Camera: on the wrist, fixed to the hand. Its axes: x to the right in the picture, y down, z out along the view.
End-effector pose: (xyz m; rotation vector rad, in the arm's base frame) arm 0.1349 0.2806 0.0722 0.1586 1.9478 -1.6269
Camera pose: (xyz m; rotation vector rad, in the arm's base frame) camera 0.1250 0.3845 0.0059 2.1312 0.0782 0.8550
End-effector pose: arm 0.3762 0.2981 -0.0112 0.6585 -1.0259 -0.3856
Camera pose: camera 0.4656 0.3792 0.0159 -1.2167 -0.2267 2.2224
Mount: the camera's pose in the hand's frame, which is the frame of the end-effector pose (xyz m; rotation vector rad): 0.0132 0.0781 -0.0950 0.1318 -0.7691 -3.0151
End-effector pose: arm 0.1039 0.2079 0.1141 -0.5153 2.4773 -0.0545
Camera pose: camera 0.0127 0.2676 0.1724 -2.4816 -0.6915 -0.7810
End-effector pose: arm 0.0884 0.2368 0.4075 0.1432 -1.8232 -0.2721
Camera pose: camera 0.1798 0.2985 0.4635 -2.0131 0.2771 1.5020
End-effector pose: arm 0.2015 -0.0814 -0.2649 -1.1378 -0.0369 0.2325
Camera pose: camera 0.2155 -0.1326 -0.3766 0.2087 -2.0913 -1.9523
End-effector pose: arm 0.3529 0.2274 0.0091 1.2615 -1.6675 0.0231
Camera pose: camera 0.3613 0.3045 0.1054 -1.9778 -1.0546 1.6563
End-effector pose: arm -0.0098 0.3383 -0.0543 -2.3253 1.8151 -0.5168
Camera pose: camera -0.1119 0.3144 0.0113 -1.9744 -2.3840 0.2870
